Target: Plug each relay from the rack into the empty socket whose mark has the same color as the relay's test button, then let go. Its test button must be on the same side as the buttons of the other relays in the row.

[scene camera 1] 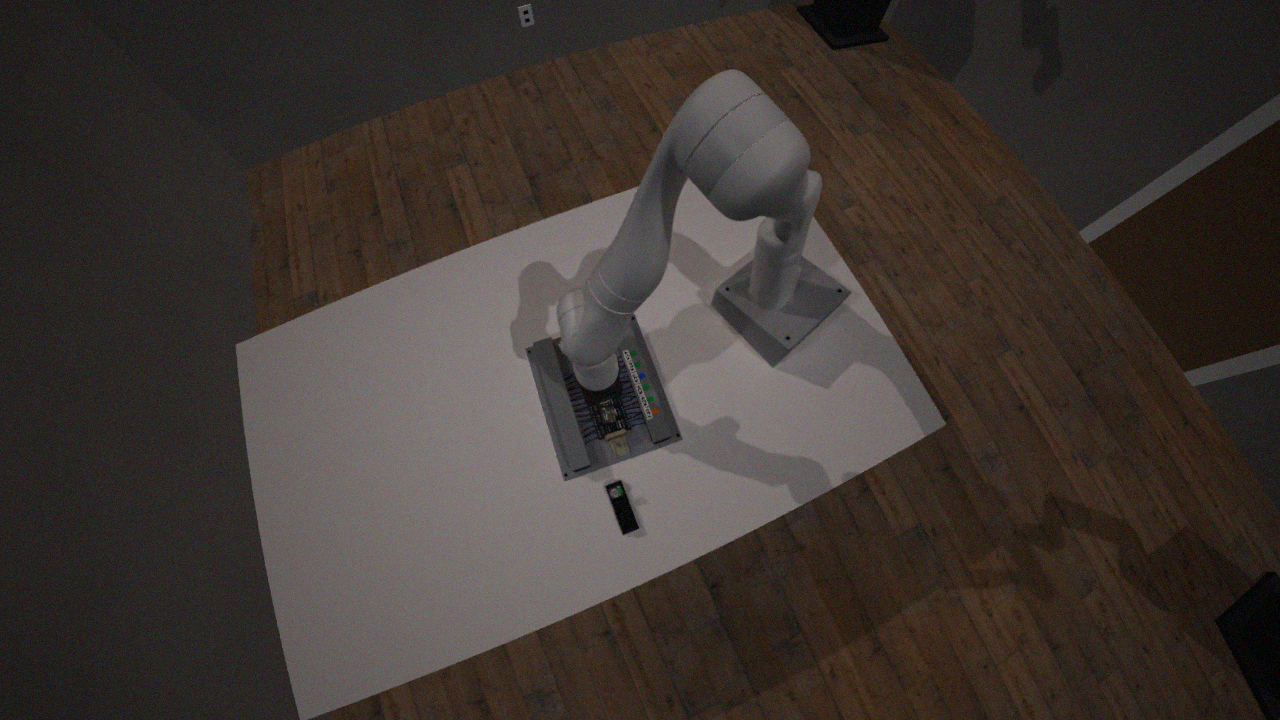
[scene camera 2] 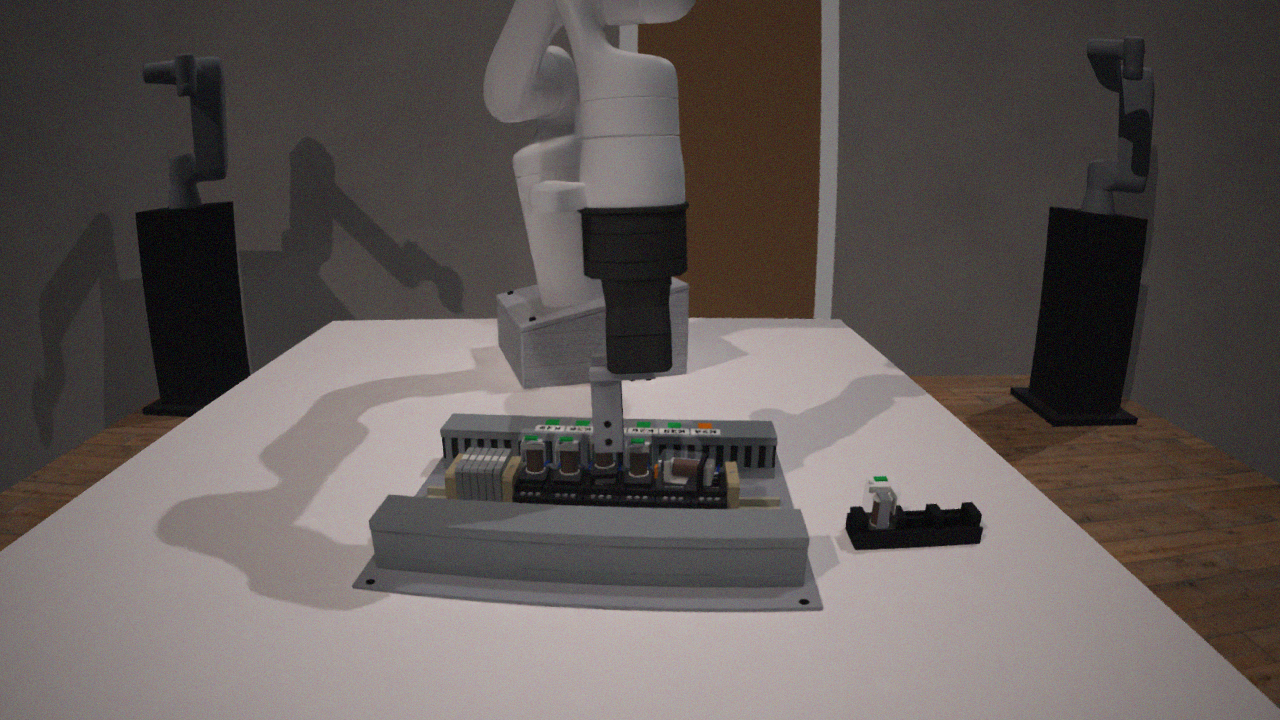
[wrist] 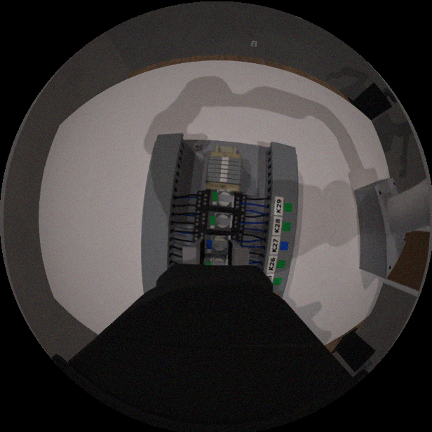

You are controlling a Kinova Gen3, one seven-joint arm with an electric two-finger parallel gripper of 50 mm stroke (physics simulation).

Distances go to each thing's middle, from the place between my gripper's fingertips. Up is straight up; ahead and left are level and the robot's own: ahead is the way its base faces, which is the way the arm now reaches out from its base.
The grey panel plate (scene camera 2: pixel 572 595) is 10 mm to the right of my hand and 60 mm below it. From my hand the other things lie so: black rack (scene camera 2: pixel 931 527) 40 mm ahead, 240 mm to the left, 50 mm below.
